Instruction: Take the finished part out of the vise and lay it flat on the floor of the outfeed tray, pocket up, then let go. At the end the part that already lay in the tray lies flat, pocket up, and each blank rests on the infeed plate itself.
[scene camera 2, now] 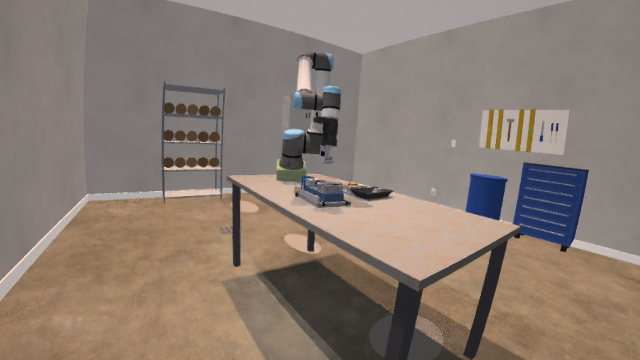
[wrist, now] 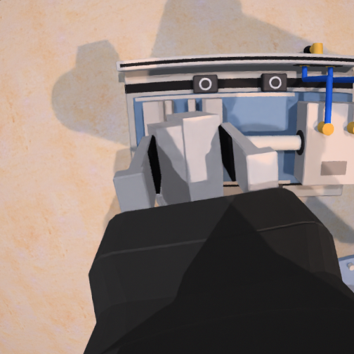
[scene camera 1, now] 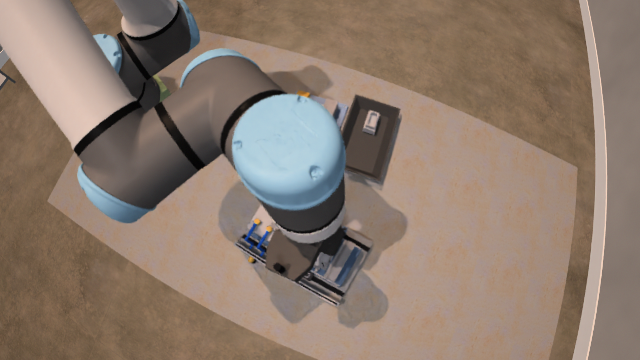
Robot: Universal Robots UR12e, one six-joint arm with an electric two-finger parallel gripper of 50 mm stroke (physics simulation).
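Where they show: gripper, between the fingertips: (scene camera 2: 324,158); arm's base, origin of its link: (scene camera 2: 291,164).
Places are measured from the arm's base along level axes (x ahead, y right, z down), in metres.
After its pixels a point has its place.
Observation:
My gripper (wrist: 188,147) (scene camera 2: 326,154) {z -0.116, x 0.675, y 0.316 m} is shut on the finished part (wrist: 202,145), a light grey block between its black pads. It is raised above the vise (wrist: 265,112) (scene camera 1: 348,266) {z 0.050, x 0.747, y 0.307 m} (scene camera 2: 327,195) {z 0.058, x 0.743, y 0.347 m}, with a gap under the fingers in scene view 2. Whether the pocket faces up cannot be told. The dark outfeed tray (scene camera 1: 367,155) {z 0.098, x 0.740, y -0.006 m} (scene camera 2: 372,193) {z 0.071, x 0.785, y 0.025 m} stands beyond the vise. The other part (scene camera 1: 371,122) {z 0.077, x 0.733, y -0.101 m} lies flat in it near one end, its pocket facing up. The infeed plate (scene camera 1: 342,116) {z 0.102, x 0.647, y -0.115 m} (wrist: 347,274) is mostly hidden by the arm in scene view 1; how the blanks rest cannot be told.
Blue lines with yellow fittings (scene camera 1: 262,240) {z 0.001, x 0.542, y 0.298 m} (wrist: 328,100) stand up at one end of the vise. An orange block (scene camera 1: 303,94) {z 0.066, x 0.522, y -0.144 m} shows behind the wrist. The tray has raised walls and stands right beside the infeed plate. The green robot base (scene camera 2: 291,172) {z 0.046, x 0.083, y 0.058 m} is at the table's far end.

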